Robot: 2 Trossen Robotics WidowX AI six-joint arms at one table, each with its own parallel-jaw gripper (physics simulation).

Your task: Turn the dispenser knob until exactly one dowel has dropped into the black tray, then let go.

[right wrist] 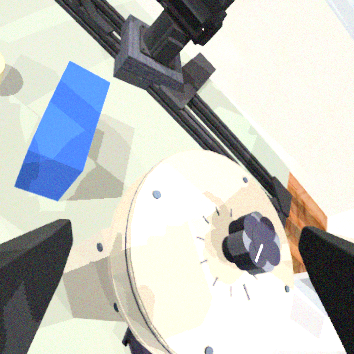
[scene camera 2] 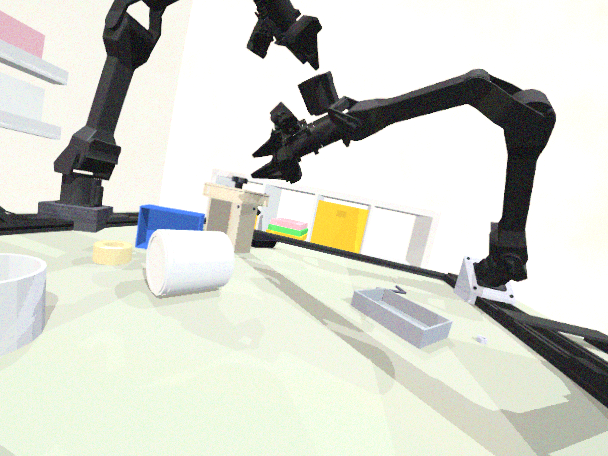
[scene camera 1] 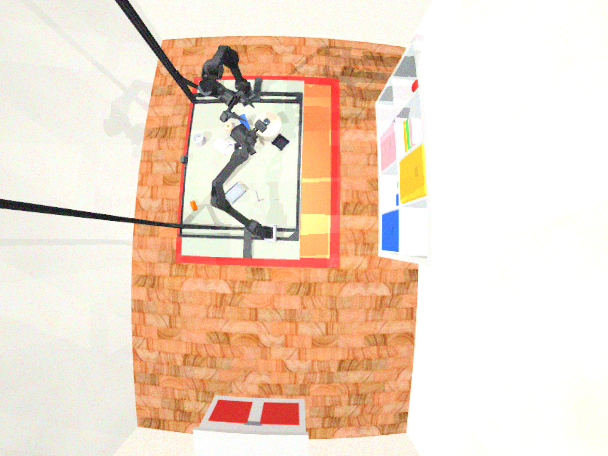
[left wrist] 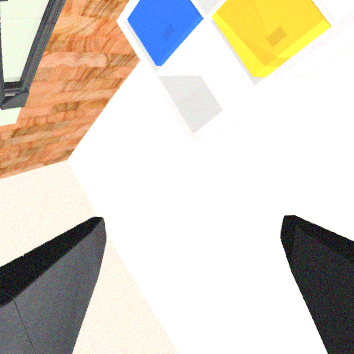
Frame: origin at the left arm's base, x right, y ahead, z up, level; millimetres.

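Seen in the pictures: left gripper, fingertip midpoint: [scene camera 2: 311, 66] [scene camera 1: 250, 114] [left wrist: 193, 226]; right gripper, fingertip midpoint: [right wrist: 188, 234] [scene camera 2: 251, 165] [scene camera 1: 253, 127]; left arm's base at its link origin: [right wrist: 156, 47] [scene camera 2: 79, 204]; right arm's base at its link origin: [scene camera 2: 488, 276] [scene camera 1: 269, 233].
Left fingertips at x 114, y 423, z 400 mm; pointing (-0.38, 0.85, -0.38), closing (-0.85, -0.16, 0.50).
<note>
Offsets run from my left fingertips to a thing's top centre. "pt": to the spot under its first point.
The dispenser @(dz -300, dx -99, dy -94 mm) [scene camera 2: 242, 225] [right wrist: 165, 260] is a cream stand with a round top. Its dark lobed knob @(dz -272, dx -99, dy -94 mm) [scene camera 2: 239, 180] [right wrist: 255, 243] has a white pointer line, with tick marks around it on the disc. The black tray @(dz -423, dx -126, dy -9 mm) [scene camera 1: 280, 142] [scene camera 2: 264, 240] lies beside the dispenser; whether a dowel lies in it cannot be told. My right gripper [scene camera 2: 253, 166] [right wrist: 188, 234] is open and empty above the dispenser top, apart from the knob, which shows nearer the right-hand finger in the right wrist view. My left gripper [left wrist: 193, 226] is open and empty, held high and facing away from the table items.
A blue box @(dz -367, dx +4, dy -223 mm) [scene camera 2: 172, 225] [right wrist: 65, 130] stands beside the dispenser. A white cylinder @(pt dz -395, dx +236, dy -179 mm) [scene camera 2: 192, 262], a yellow ring @(dz -422, dx +98, dy -295 mm) [scene camera 2: 112, 255], a pale round container @(pt dz -413, dx +315, dy -293 mm) [scene camera 2: 22, 305] and a grey open box @(dz -422, dx +289, dy +110 mm) [scene camera 2: 387, 320] are on the table. An orange object @(dz -416, dx +547, dy +11 mm) [scene camera 1: 194, 205] lies near the table's left edge.
</note>
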